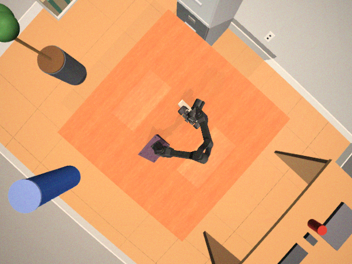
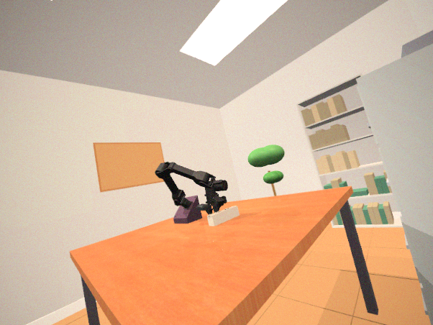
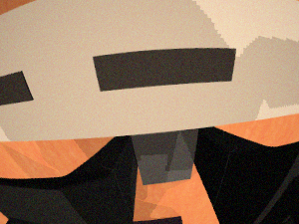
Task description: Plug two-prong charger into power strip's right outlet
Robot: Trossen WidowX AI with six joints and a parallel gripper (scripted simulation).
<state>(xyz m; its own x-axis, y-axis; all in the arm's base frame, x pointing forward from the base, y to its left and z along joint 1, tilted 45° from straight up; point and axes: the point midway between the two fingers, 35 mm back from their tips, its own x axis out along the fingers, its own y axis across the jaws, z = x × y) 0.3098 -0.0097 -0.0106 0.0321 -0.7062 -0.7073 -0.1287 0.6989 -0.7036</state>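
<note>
My gripper tip is 20 mm short of the two-prong charger and 10 mm below it.
</note>
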